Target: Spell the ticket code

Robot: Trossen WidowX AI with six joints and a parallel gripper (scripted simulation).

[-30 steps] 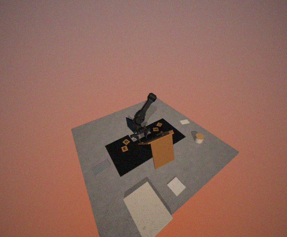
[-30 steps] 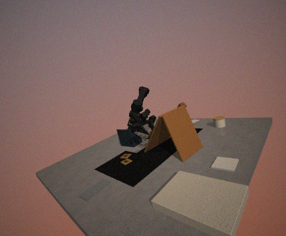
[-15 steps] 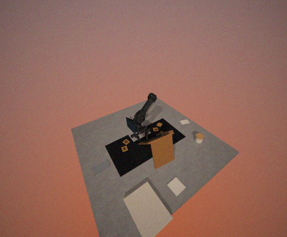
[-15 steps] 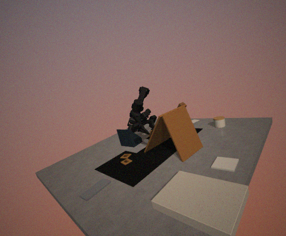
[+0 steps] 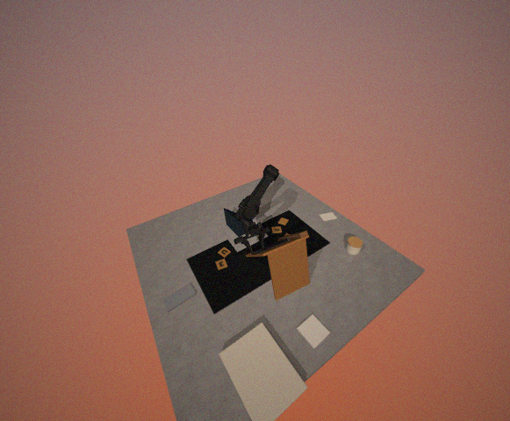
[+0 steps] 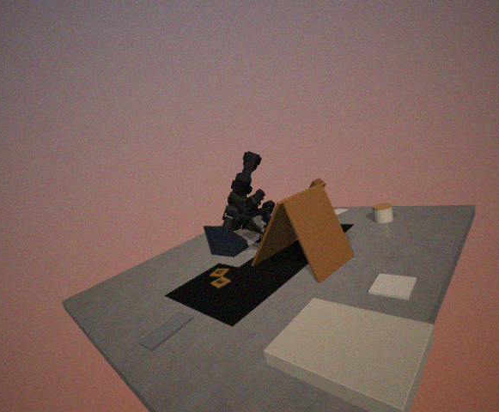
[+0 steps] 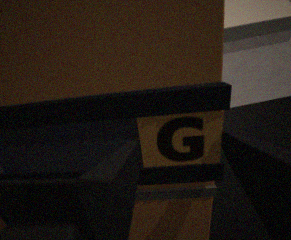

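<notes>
Now: the white ticket 10 cm to the left of my gripper tip, 7 cm below it and 5 cm behind it. The rest, counted from my gripper tip: white pad 40 cm ahead, 15 cm below, 4 cm to the left; black mat 15 cm below, 14 cm behind, 6 cm to the left; flat grey plate 42 cm to the right, 15 cm below, 6 cm behind.
</notes>
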